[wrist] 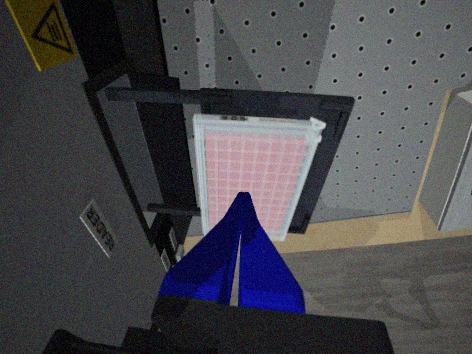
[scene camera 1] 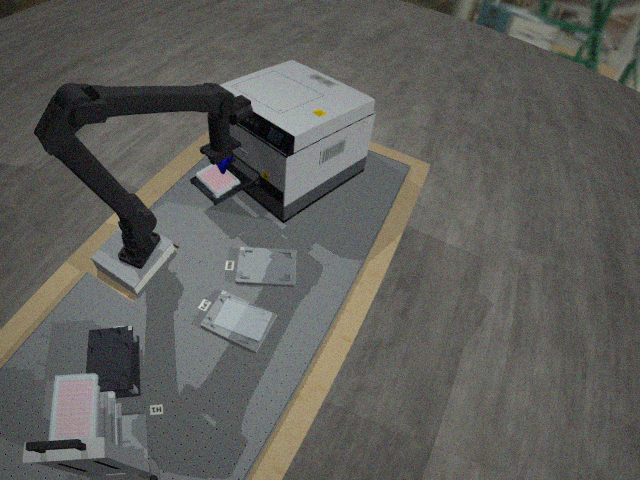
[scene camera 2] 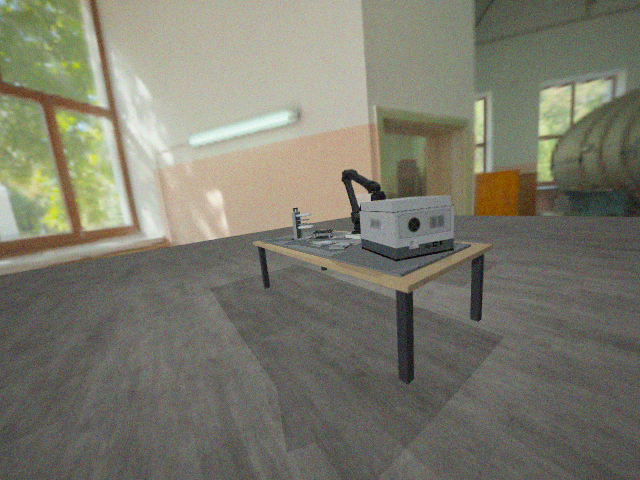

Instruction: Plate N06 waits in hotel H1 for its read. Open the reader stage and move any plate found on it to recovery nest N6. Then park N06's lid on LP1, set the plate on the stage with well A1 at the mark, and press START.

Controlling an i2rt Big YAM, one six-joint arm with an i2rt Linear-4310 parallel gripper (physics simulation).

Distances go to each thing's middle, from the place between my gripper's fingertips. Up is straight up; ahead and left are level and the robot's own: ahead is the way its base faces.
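Reader stage (wrist: pixel 333 111): 30 mm to the left of my hand, 10 mm behind it and 50 mm below it. Stage slot flap (wrist: pixel 163 124): 20 mm ahead of my hand, 80 mm to the left of it, 70 mm below it.
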